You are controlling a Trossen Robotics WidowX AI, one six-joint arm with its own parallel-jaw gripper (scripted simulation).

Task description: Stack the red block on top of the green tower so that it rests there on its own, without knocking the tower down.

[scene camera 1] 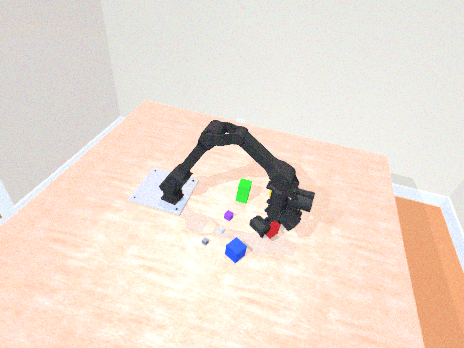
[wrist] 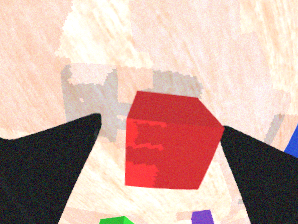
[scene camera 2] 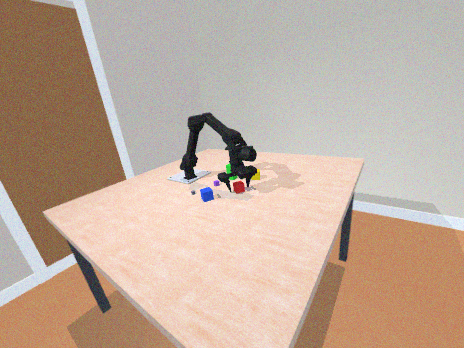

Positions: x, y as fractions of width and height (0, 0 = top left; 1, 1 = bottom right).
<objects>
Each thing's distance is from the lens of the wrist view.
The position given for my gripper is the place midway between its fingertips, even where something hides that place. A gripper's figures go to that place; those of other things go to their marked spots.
my gripper (wrist: 0.55, 0.56): 0.10 m
red block (wrist: 0.57, 0.62): 0.06 m
</objects>
